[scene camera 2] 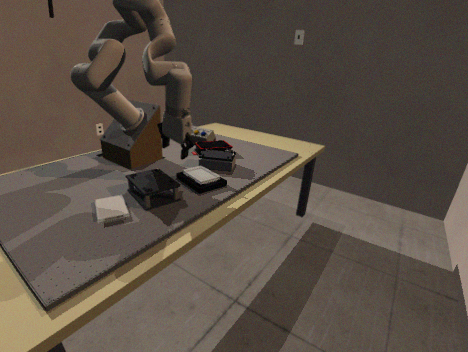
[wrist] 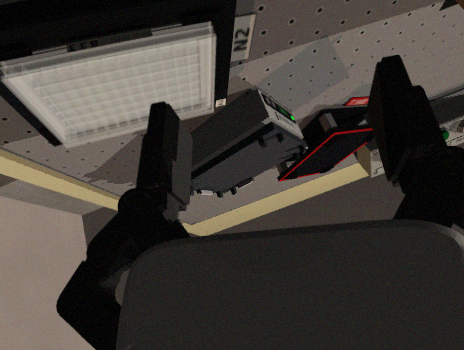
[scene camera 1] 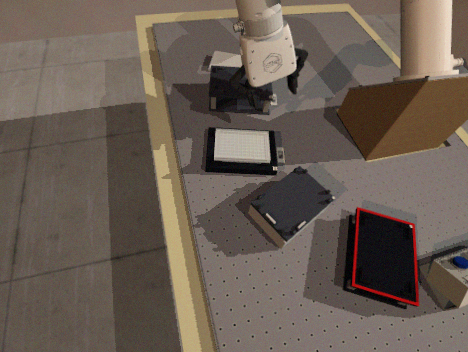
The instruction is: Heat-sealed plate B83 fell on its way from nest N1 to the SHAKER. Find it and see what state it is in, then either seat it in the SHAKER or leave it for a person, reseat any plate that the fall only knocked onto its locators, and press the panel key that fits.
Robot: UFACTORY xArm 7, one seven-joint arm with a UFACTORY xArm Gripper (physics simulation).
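Pixels of known places: gripper, between the fingertips: (scene camera 2: 174, 152) (wrist: 269, 102) (scene camera 1: 273, 98); arm's base, origin of its link: (scene camera 2: 132, 120) (scene camera 1: 424, 78).
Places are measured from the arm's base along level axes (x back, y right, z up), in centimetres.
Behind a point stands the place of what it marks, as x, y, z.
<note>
My gripper (scene camera 1: 274, 95) {-33.0, 6.0, -6.2} (scene camera 2: 175, 148) {-33.0, 6.0, -6.2} (wrist: 269, 102) {-33.0, 6.0, -6.2} is open and empty, above the table near the dark raised stand (scene camera 1: 224, 90) {-41.4, 16.8, -11.6} (scene camera 2: 152, 181) {-37.4, 20.2, -11.6}. A white plate (scene camera 1: 242, 145) {-41.3, 0.1, -13.6} (scene camera 2: 201, 174) {-42.3, 1.8, -13.6} (wrist: 125, 85) {-40.7, 2.2, -13.6} lies on the black nest N2 (scene camera 1: 241, 168) {-42.8, -4.9, -15.3} (scene camera 2: 202, 187) {-47.4, 7.3, -15.3} (wrist: 223, 50) {-33.6, -0.2, -15.3}, off-centre; its small label is blurred, and I cannot tell whether it is level. Another white plate (scene camera 1: 225, 59) {-36.2, 35.3, -15.9} (scene camera 2: 111, 208) {-35.8, 34.6, -15.9} lies beside the stand, partly hidden in scene camera 1. A dark-topped grey device (scene camera 1: 292, 200) {-36.0, -16.7, -11.8} (scene camera 2: 217, 160) {-38.6, -12.5, -12.4} (wrist: 235, 150) {-35.8, -11.2, -12.1} with a green light, likely the SHAKER, shows no plate on top.
A red-outlined black tray (scene camera 1: 385, 255) {-22.1, -31.2, -13.3} (scene camera 2: 214, 147) {-25.4, -27.2, -13.3} (wrist: 325, 156) {-22.6, -30.1, -13.3} stands beside the grey device. The button panel (scene camera 1: 445, 284) {-13.7, -39.1, -13.2} (scene camera 2: 204, 136) {-11.9, -35.5, -11.9} (wrist: 364, 160) {-13.7, -39.5, -12.4} is next to it. The brown arm base (scene camera 1: 400, 120) {-9.2, -7.5, -3.9} (scene camera 2: 131, 150) {-9.9, 8.6, -9.9} stands across the table from the nests.
</note>
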